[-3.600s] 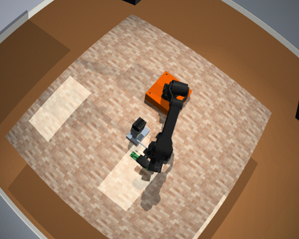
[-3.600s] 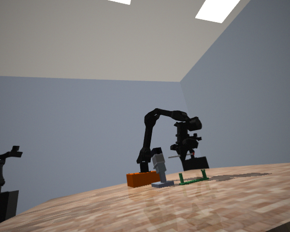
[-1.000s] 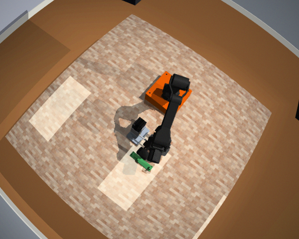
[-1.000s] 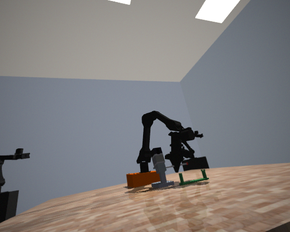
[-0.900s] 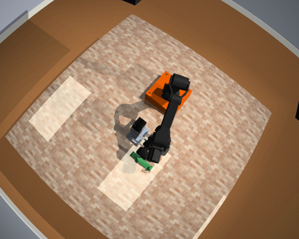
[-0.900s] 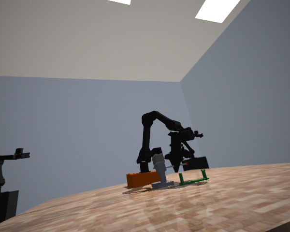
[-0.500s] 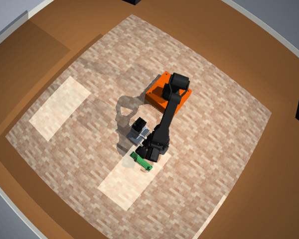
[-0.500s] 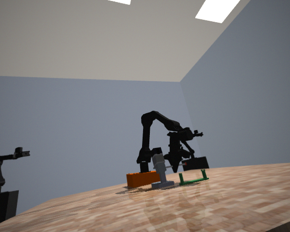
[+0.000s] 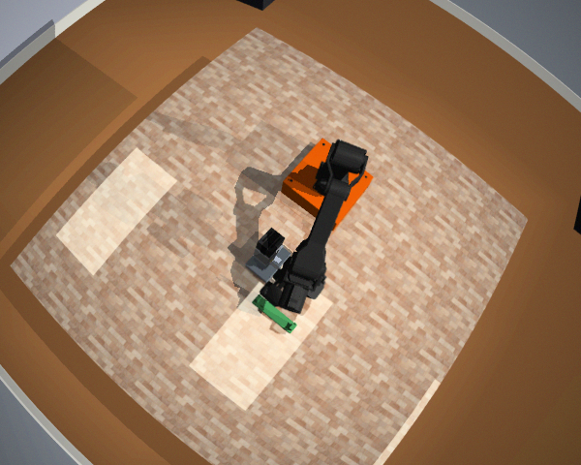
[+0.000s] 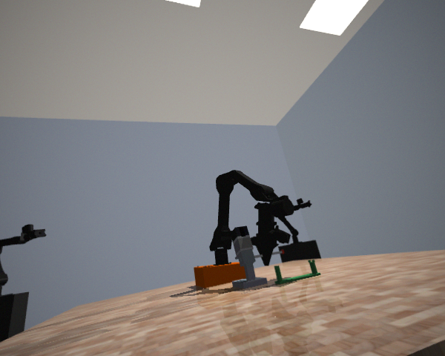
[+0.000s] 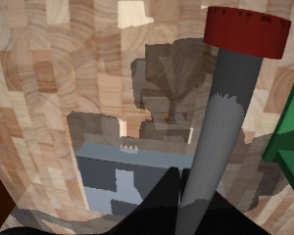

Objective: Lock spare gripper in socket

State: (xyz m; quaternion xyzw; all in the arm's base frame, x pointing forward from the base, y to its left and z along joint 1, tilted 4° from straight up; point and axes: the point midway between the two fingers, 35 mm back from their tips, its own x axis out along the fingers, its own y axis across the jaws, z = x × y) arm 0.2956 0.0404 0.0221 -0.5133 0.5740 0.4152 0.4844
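The grey mount lies 60 mm to the right of my gripper tip and 20 mm behind it. Round my gripper tip: spare gripper: 80 mm above, 60 mm to the right, 20 mm behind; then green rack: 100 mm ahead, 40 mm to the left, 20 mm below.
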